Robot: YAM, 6 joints.
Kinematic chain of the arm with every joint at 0, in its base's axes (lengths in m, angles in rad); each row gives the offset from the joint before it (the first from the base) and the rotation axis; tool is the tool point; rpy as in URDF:
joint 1: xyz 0 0 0.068 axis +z
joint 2: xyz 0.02 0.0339 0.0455 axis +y
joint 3: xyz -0.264 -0.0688 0 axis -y
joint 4: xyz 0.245 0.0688 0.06 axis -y
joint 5: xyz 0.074 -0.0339 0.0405 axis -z
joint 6: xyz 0.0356 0 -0.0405 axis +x
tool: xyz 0 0 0 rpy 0 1.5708 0
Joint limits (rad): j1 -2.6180..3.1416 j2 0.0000..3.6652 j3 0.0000..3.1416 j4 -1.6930..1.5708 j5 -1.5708..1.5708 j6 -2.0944..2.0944
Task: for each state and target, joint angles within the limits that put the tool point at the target. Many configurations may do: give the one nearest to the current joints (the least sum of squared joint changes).
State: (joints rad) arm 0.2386 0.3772 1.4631 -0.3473 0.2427 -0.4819
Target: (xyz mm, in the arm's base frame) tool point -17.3 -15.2 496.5
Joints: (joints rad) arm 0.2664 0.4048 1.3009 -0.4130 0.2879 -0.4819
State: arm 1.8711 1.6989 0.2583 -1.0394 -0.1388 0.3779
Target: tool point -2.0 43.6 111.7
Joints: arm 1.6511 1.6119 0.2719 -1.4200 0.0423 0.3779
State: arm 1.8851 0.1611 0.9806 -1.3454 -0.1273 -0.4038
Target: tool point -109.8 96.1 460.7
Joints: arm 2.3665 0.9274 1.4499 -0.8824 -0.2319 -0.4038
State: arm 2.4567 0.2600 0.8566 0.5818 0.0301 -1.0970
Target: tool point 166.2 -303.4 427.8
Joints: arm 2.0731 0.0000 1.3774 1.1592 -0.0110 -1.0970
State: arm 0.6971 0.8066 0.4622 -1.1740 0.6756 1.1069
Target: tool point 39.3 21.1 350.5
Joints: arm 0.9091 0.4255 1.0020 -1.1389 0.5315 1.1069
